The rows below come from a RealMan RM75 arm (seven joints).
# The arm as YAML. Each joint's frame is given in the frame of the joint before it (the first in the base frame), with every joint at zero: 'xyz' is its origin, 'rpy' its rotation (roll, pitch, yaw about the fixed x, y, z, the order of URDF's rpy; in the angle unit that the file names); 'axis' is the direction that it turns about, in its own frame. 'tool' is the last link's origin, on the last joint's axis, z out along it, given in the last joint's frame.
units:
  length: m
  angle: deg
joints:
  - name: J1
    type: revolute
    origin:
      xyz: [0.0, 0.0, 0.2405]
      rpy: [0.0, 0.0, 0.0]
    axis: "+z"
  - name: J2
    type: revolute
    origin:
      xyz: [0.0, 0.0, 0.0]
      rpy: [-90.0, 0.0, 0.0]
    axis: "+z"
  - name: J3
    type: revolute
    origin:
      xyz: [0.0, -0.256, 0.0]
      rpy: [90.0, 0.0, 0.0]
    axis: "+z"
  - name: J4
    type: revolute
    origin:
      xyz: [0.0, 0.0, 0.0]
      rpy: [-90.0, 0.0, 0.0]
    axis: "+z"
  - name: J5
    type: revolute
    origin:
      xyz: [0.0, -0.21, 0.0]
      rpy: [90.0, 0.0, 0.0]
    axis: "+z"
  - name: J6
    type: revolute
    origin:
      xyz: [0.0, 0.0, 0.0]
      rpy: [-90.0, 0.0, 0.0]
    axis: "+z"
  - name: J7
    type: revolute
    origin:
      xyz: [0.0, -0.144, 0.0]
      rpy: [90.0, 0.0, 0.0]
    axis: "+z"
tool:
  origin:
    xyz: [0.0, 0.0, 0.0]
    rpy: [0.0, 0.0, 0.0]
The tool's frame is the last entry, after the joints.
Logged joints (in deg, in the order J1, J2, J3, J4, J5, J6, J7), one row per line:
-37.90 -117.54 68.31 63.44 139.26 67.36 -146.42
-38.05 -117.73 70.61 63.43 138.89 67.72 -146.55
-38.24 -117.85 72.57 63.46 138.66 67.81 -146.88
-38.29 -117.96 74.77 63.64 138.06 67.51 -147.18
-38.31 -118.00 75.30 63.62 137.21 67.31 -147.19
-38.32 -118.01 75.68 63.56 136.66 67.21 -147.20
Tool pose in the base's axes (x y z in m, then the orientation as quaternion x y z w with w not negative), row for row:
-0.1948 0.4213 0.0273 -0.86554 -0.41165 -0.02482 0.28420
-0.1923 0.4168 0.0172 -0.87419 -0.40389 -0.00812 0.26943
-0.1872 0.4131 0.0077 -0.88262 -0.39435 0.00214 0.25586
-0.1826 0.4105 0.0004 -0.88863 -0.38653 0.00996 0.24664
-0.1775 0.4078 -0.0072 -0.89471 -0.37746 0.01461 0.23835
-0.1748 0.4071 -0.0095 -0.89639 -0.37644 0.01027 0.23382
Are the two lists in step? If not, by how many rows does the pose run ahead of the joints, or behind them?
The pose runs 1 row behind the joints: the pose in row i belongs to the joints in row i - 1.
